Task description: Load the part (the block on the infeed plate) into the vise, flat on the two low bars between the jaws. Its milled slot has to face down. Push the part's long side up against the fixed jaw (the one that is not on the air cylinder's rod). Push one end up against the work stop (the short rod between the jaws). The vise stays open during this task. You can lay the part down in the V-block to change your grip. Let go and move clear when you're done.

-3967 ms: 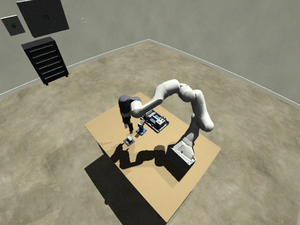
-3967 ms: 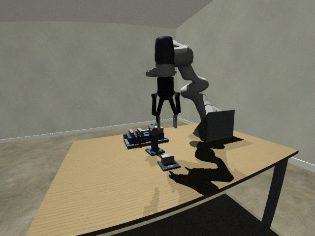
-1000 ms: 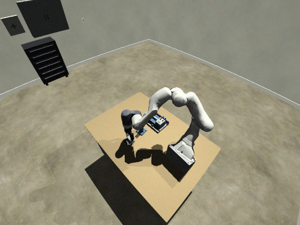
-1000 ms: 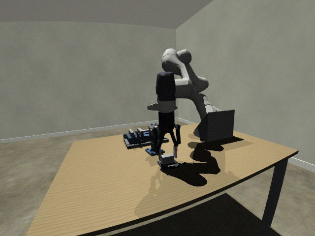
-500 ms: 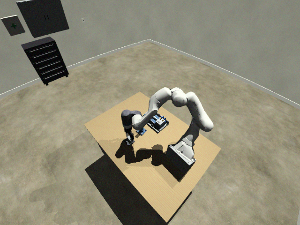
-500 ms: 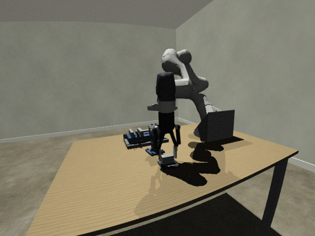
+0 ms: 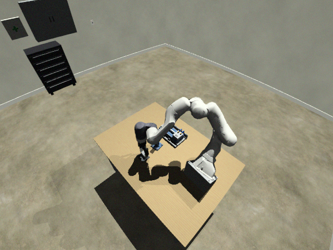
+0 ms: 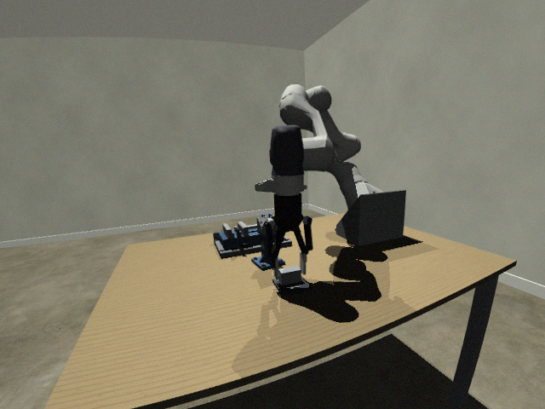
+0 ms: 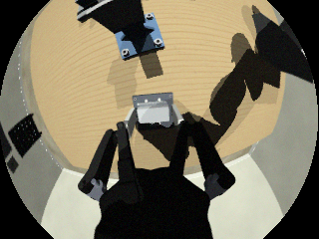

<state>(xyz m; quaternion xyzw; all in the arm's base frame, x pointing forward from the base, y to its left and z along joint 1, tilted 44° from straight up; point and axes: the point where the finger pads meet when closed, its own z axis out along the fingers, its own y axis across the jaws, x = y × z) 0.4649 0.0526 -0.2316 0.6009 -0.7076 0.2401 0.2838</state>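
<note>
Right now my hand is 3 cm above the part and 1 cm to the left of it.
</note>
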